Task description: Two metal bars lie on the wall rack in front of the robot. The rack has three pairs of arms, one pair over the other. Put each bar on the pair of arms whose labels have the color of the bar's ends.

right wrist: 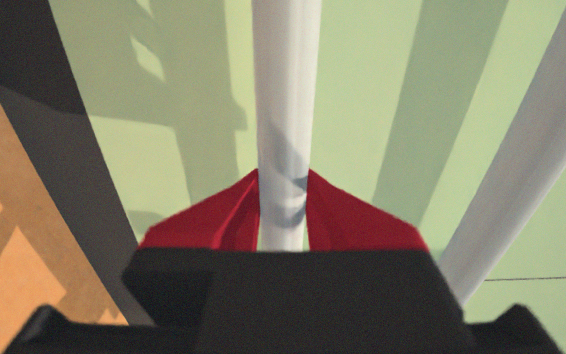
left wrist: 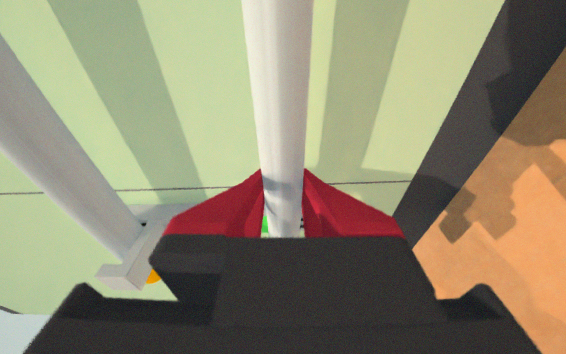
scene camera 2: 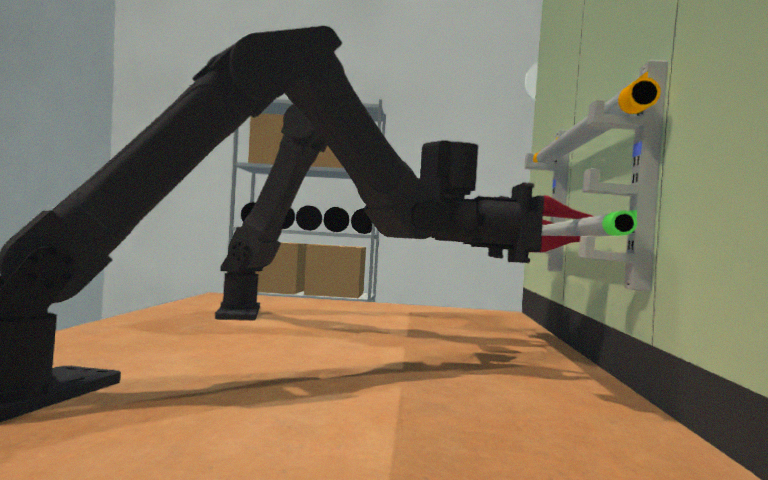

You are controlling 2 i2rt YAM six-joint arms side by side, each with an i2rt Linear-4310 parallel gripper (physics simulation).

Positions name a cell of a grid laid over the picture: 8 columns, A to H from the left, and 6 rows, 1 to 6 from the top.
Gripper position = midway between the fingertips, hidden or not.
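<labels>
You'd find the right gripper in scene camera 2 (G3) and in the right wrist view (D4), but it's out of frame in the left wrist view. There's an orange-ended bar, and it's there in the left wrist view (A3), in the right wrist view (H4) and in scene camera 2 (G2). A green-ended bar can be seen too, in scene camera 2 (G3), in the left wrist view (D1) and in the right wrist view (E1).
</labels>
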